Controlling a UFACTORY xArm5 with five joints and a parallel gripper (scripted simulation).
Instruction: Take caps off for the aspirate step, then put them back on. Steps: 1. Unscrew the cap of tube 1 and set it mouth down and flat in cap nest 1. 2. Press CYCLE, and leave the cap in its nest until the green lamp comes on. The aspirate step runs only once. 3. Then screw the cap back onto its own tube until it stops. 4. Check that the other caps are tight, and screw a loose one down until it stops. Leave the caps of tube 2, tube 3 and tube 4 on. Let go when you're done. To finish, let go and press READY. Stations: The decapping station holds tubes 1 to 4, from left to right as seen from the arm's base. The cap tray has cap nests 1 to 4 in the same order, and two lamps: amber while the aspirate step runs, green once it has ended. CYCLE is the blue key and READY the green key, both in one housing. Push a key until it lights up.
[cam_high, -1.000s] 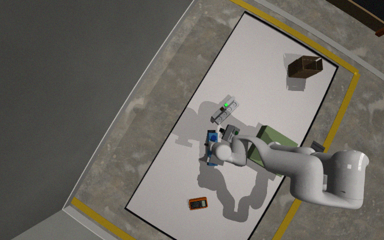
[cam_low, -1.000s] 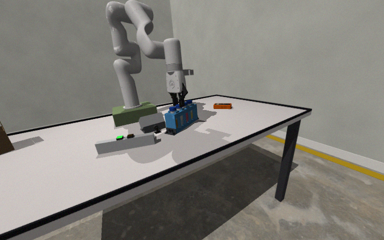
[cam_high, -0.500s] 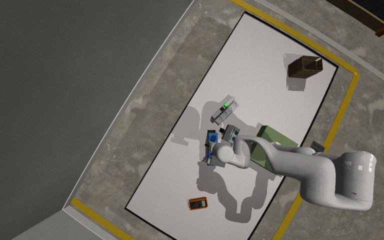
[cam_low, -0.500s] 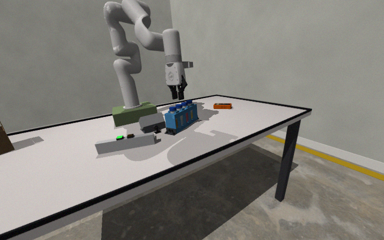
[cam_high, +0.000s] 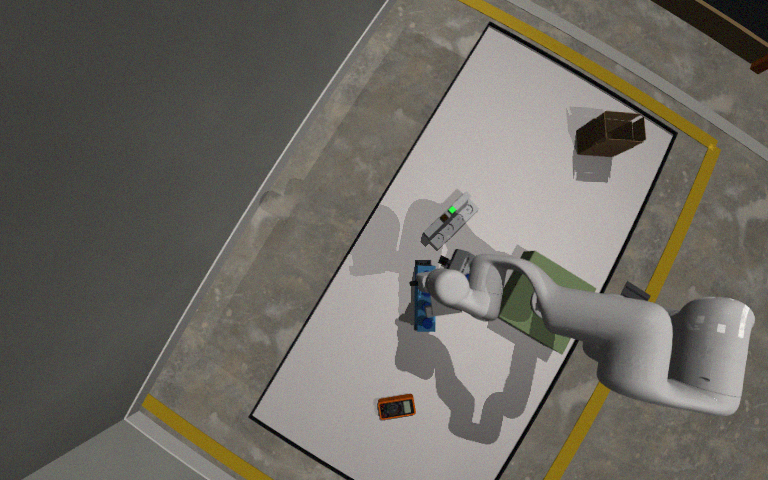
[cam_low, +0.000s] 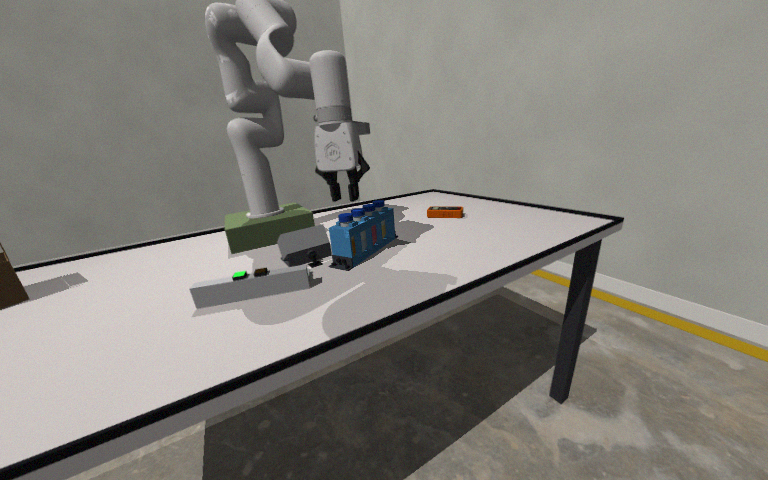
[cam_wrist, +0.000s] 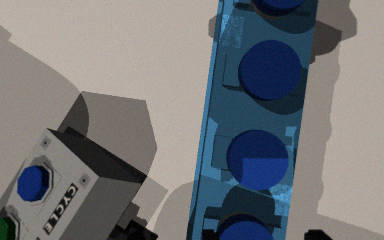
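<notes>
Now: hand 120 mm past the green key, 120 mm to the left of it and 110 mm above it. Also, from my hand: blue cap 80 mm behind, 120 mm to the left, 60 mm below; then grey key housing 100 mm behind, 100 mm to the right, 120 mm below; then blue key 130 mm behind, 80 mm to the right, 110 mm below.
</notes>
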